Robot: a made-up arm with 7 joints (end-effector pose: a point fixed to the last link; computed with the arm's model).
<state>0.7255 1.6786 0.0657 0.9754 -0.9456 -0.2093 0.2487</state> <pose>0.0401 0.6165 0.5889 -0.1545 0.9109 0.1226</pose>
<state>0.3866 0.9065 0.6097 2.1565 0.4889 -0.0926 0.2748</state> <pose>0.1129 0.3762 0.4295 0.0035 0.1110 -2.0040</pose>
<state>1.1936 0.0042 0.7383 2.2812 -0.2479 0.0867 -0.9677</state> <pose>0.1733 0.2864 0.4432 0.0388 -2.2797 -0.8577</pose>
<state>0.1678 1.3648 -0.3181 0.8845 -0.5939 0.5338 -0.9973</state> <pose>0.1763 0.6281 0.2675 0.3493 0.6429 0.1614</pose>
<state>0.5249 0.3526 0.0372 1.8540 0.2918 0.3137 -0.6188</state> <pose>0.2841 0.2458 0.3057 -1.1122 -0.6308 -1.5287</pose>
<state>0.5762 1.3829 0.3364 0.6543 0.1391 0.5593 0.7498</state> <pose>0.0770 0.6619 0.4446 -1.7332 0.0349 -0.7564</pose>
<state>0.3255 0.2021 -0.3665 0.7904 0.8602 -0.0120 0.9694</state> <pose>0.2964 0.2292 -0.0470 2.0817 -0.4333 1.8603</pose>
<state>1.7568 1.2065 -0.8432 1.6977 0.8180 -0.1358 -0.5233</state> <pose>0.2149 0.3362 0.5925 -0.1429 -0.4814 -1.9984</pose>
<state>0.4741 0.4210 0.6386 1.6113 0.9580 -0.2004 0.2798</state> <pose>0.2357 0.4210 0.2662 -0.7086 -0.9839 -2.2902</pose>
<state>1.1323 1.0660 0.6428 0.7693 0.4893 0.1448 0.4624</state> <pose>0.1420 0.6447 0.4058 -0.8839 -0.8369 -1.7596</pose>
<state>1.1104 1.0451 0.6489 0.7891 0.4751 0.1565 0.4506</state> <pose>0.1488 0.6397 0.4017 -0.9118 -0.8247 -1.7463</pose>
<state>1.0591 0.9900 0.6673 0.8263 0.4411 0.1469 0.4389</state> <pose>0.1677 0.6288 0.3865 -0.9450 -0.7911 -1.7264</pose>
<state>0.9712 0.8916 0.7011 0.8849 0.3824 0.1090 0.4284</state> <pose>0.1974 0.6092 0.3538 -0.9824 -0.7350 -1.6982</pose>
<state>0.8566 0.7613 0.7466 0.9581 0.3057 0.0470 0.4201</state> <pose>0.2263 0.5808 0.3034 -1.0198 -0.6693 -1.6606</pose>
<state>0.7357 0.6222 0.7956 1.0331 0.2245 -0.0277 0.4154</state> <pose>0.2429 0.5473 0.2444 -1.0518 -0.6071 -1.6167</pose>
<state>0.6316 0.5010 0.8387 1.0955 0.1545 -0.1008 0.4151</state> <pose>0.2453 0.5160 0.1912 -1.0739 -0.5562 -1.5747</pose>
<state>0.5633 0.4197 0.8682 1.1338 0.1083 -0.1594 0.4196</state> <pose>0.2410 0.4943 0.1552 -1.0818 -0.5208 -1.5476</pose>
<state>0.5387 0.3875 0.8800 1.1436 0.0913 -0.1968 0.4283</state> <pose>0.2392 0.4861 0.1401 -1.0743 -0.5032 -1.5446</pose>
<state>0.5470 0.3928 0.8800 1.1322 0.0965 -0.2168 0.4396</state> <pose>0.2414 0.4887 0.1403 -1.0548 -0.5012 -1.5597</pose>
